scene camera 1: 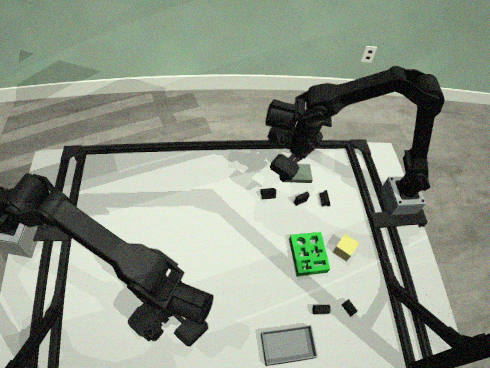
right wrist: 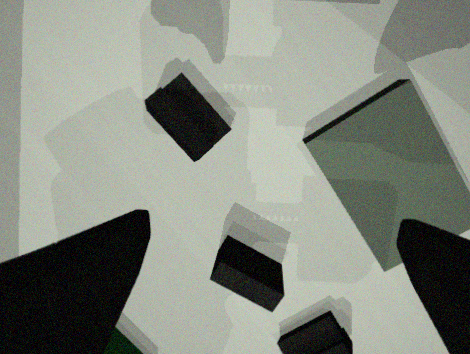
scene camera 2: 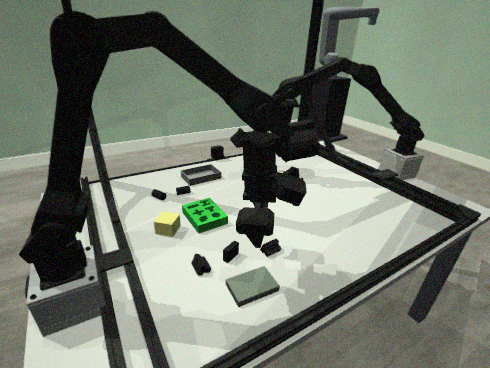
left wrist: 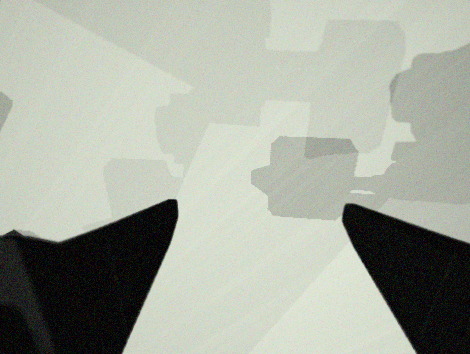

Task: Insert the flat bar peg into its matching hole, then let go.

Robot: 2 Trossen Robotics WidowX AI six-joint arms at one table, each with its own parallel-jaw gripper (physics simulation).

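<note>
A black block that looks like the flat bar peg [scene camera 1: 301,198] [scene camera 2: 230,251] [right wrist: 247,267] lies on the table, the middle one of three black pegs. The green board [scene camera 1: 302,266] [scene camera 2: 200,227] has several shaped holes, all with no peg in them; its straight slot [scene camera 1: 319,262] is at the bottom right in scene camera 1. My right gripper [scene camera 1: 286,170] [scene camera 2: 256,235] [right wrist: 273,227] is open and empty above the table; in its wrist view the peg lies below the gap between the fingertips. My left gripper [scene camera 1: 169,327] [left wrist: 259,209] is open and empty, at the picture's lower left in scene camera 1.
Black pegs [scene camera 1: 268,193] [scene camera 1: 325,198] lie on either side of the bar. A grey-green slab [scene camera 1: 303,173] [scene camera 2: 252,284] [right wrist: 370,190] lies near them. A yellow cube [scene camera 1: 346,247] [scene camera 2: 167,223] sits beside the board. Two more pegs [scene camera 1: 321,309] [scene camera 1: 349,307] and a grey tray [scene camera 1: 264,347] lie beyond it.
</note>
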